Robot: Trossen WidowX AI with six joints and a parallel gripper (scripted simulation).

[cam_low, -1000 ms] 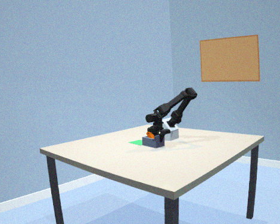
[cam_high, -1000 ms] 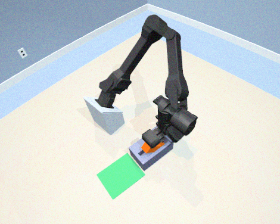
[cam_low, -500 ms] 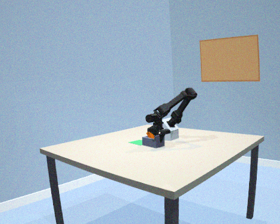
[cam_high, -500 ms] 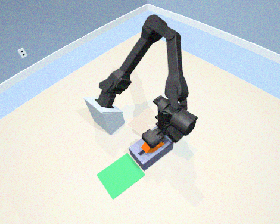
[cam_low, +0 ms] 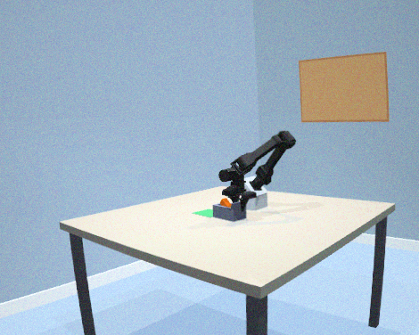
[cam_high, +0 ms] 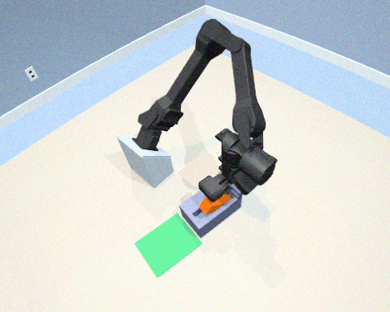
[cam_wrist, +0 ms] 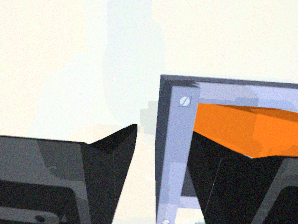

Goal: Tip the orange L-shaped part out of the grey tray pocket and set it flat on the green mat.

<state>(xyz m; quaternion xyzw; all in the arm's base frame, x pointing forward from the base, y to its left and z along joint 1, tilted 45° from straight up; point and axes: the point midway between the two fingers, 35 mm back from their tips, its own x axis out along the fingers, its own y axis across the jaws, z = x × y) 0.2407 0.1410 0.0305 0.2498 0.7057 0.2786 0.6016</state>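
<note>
The orange L-shaped part lies 5 cm to the right of my gripper tip. Also, from my gripper tip: green mat (23 cm to the right, 6 cm below).
</note>
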